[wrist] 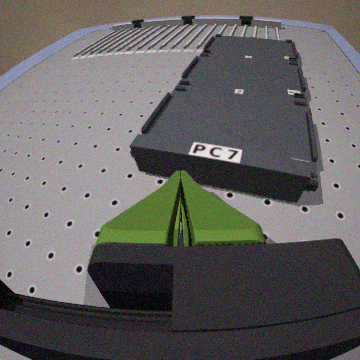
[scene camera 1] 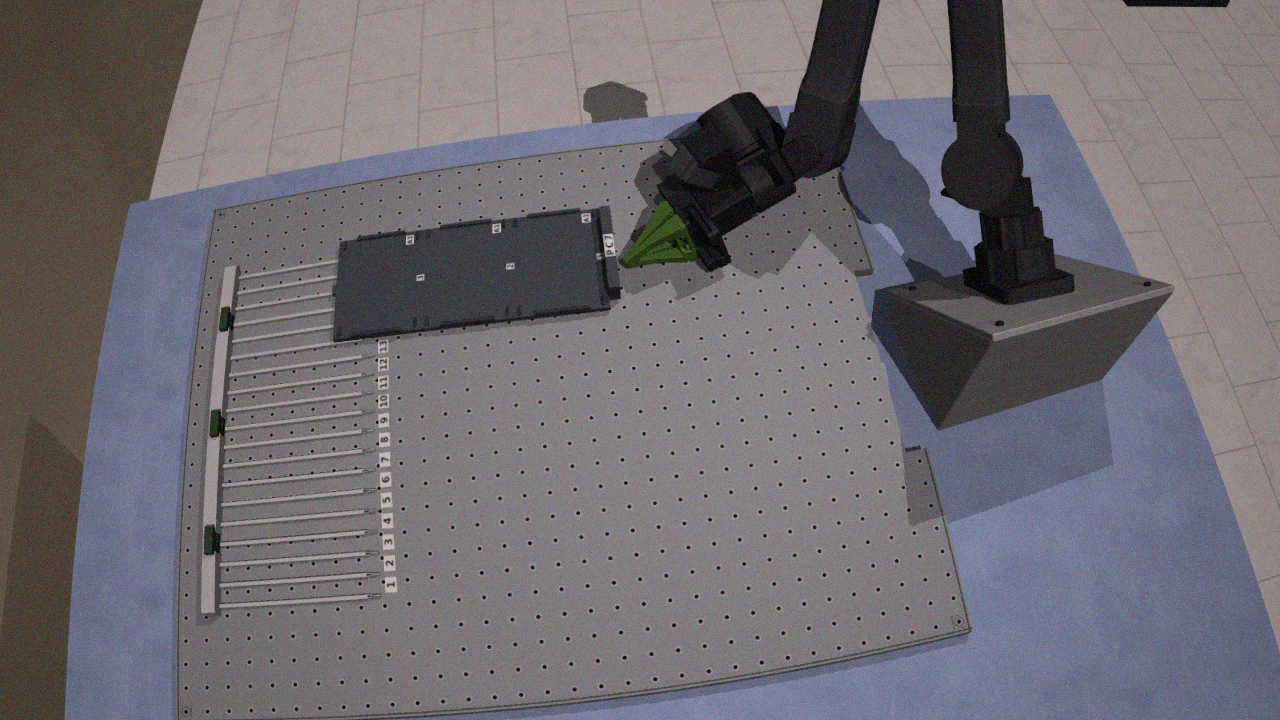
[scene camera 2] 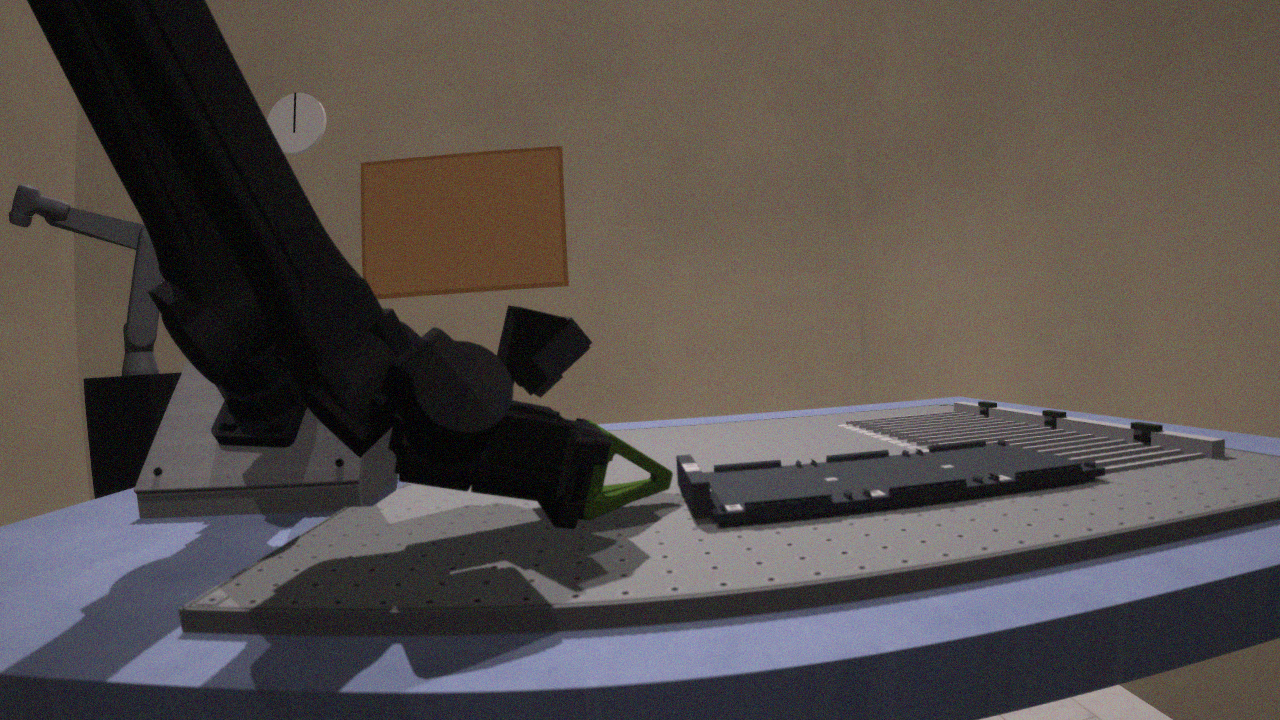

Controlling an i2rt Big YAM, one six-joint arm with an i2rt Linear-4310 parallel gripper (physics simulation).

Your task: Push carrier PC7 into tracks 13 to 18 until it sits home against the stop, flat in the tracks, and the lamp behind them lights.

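Places are measured from the arm's base along level axes (x left, y ahead, z down), in metres.
Pixels of known places: gripper, fingertip midpoint: (wrist: 180, 178) (scene camera 1: 625, 263) (scene camera 2: 670, 479); arm's base, link origin: (scene camera 1: 1017, 286) (scene camera 2: 272, 399).
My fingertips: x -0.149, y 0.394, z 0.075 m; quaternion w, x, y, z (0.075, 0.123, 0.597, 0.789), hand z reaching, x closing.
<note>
For each thing: its middle in the pictures, then the offset to it from my fingertips. "spot": a spot on its surface instead. Level surfaces: height alone.
- Carrier PC7, body centre: (scene camera 2: 885, 468) (scene camera 1: 468, 269) (wrist: 243, 69) dx -0.029, dy +0.171, dz +0.002 m
- lamp, surface spot: (scene camera 1: 225, 317) (wrist: 245, 16) spot: dx -0.023, dy +0.468, dz -0.004 m
- perforated plate, surface height: dz +0.017 m
- blue table, surface height: dz +0.030 m
Carrier PC7 (scene camera 1: 465, 286) (scene camera 2: 877, 480) (wrist: 250, 115) is a long dark grey tray. It lies low on the perforated plate, its far end over the near ends of tracks 13 to 18 (scene camera 1: 329, 293), whose far parts show bare between it and the stop rail (scene camera 1: 220, 376) (scene camera 2: 1199, 444). The number 13 shows beside it; 14 to 18 are hidden. The lamp (scene camera 1: 225, 317) (wrist: 246, 20) behind those tracks is dark. My gripper (scene camera 1: 623, 263) (scene camera 2: 669, 477) (wrist: 180, 178) is shut and empty. Its green tips are at the middle of the labelled end face, very close; contact is unclear.
Tracks 1 to 12 (scene camera 1: 298, 471) run alongside, with two more dark lamps (scene camera 1: 215, 422) (scene camera 1: 210, 539) on the rail. The perforated plate (scene camera 1: 626, 501) (scene camera 2: 760, 559) lies on a blue table (scene camera 1: 125, 447). The arm's grey wedge base (scene camera 1: 1029, 349) stands at the right in scene camera 1.
</note>
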